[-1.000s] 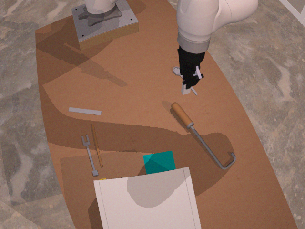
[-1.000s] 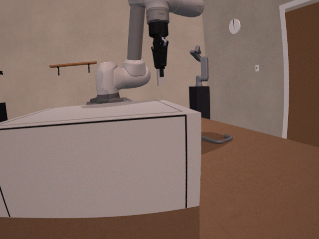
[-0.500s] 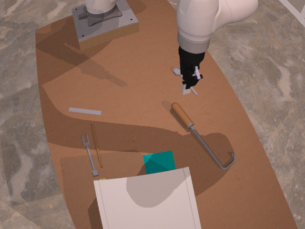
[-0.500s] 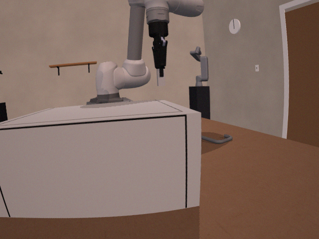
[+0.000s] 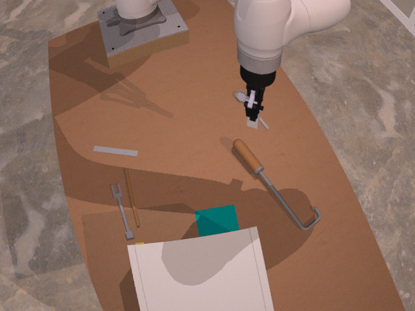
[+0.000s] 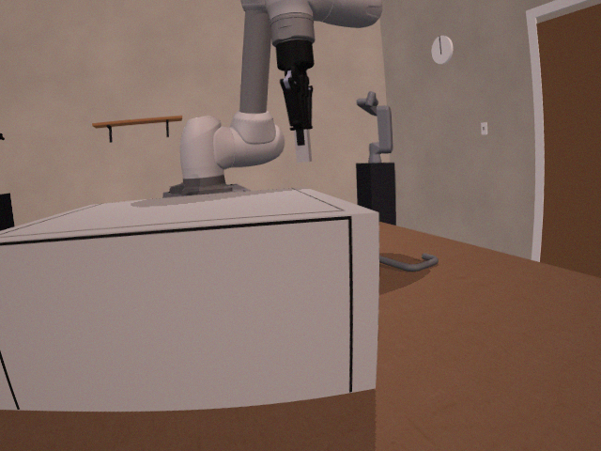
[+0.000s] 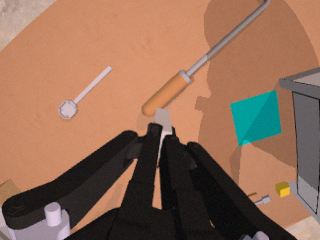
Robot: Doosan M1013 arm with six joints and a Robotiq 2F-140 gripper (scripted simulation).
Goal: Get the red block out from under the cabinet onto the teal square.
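My gripper is now 190 mm above the long hook tool, 110 mm short of it and 60 mm to the right of it. The rest, counted from my hand: grey spoon (200 mm below, 170 mm behind, 80 mm to the left); then thin wooden stick (340 mm to the right, 200 mm below); then teal square (200 mm below, 160 mm ahead, 150 mm to the right).
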